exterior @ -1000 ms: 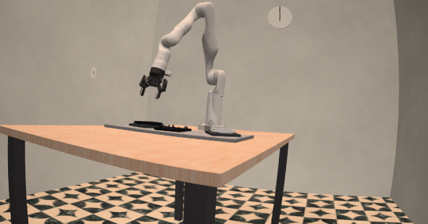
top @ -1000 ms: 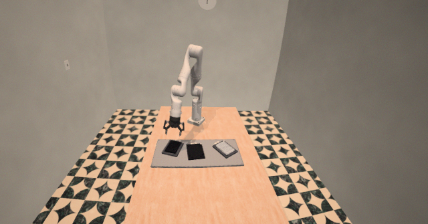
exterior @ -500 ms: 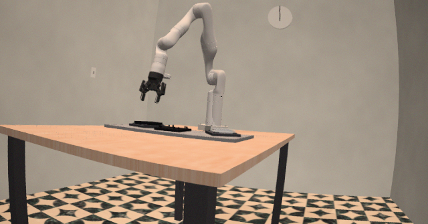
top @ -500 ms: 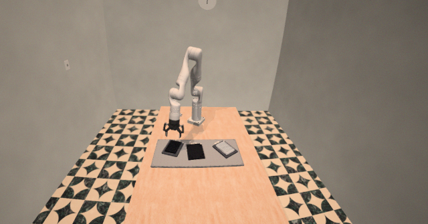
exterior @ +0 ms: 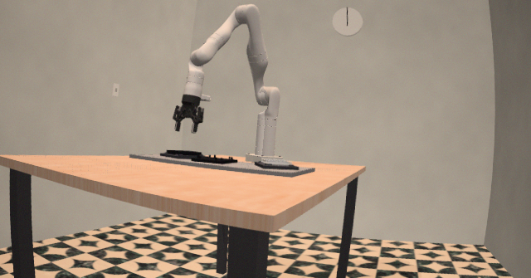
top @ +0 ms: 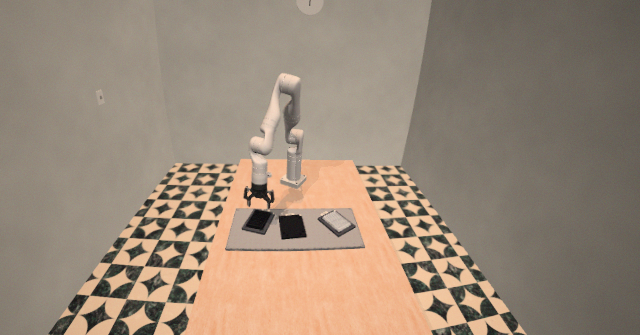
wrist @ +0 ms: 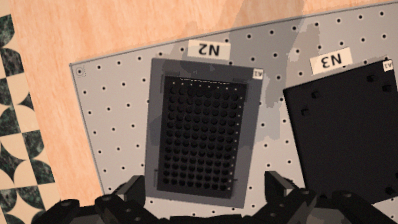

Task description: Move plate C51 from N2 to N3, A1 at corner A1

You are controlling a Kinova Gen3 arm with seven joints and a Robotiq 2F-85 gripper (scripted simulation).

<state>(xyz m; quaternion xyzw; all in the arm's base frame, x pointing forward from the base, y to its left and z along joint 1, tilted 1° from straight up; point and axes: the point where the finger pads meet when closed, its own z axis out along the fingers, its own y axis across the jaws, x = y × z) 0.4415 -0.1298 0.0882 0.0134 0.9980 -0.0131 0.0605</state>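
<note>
My hand is 9 cm above the plate C51, 1 cm to the left of it and 1 cm past it. Also, from my hand: plate nest N2: 10 cm below, 1 cm to the right, 1 cm behind; then landing nest N3: 16 cm to the left, 10 cm below, 1 cm ahead; then A1 mark: 10 cm below, 8 cm behind, 6 cm to the left.
</note>
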